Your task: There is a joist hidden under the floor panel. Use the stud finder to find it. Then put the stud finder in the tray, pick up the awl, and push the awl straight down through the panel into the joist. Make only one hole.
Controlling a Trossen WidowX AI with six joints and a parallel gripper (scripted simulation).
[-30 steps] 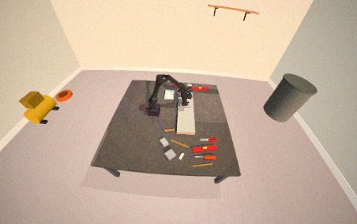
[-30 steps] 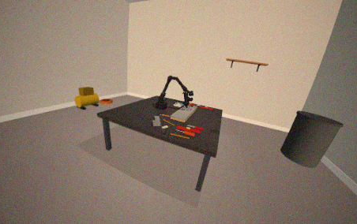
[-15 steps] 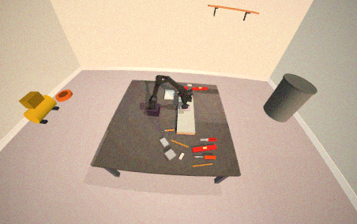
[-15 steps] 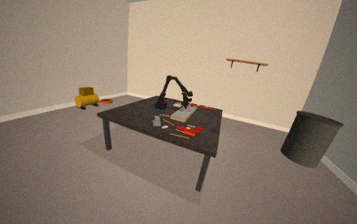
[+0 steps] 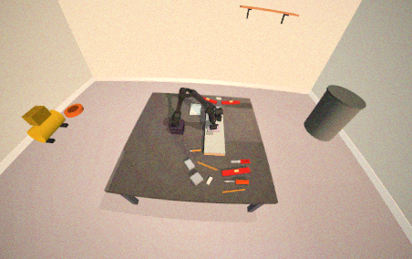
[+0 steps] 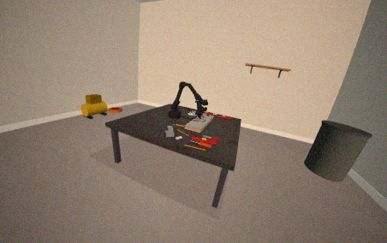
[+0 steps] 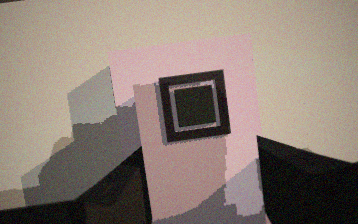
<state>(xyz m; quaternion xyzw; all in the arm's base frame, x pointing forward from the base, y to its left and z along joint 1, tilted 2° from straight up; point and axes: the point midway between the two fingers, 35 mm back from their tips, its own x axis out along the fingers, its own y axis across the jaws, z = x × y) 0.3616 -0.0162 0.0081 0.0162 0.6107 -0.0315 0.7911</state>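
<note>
Now: gripper tip 19 cm past the white tray, 33 cm to the right of it and 5 cm above it. Round my gripper tip: awl (21 cm behind, 23 cm to the right, 6 cm below); then stud finder (1 cm ahead, 2 cm above).
</note>
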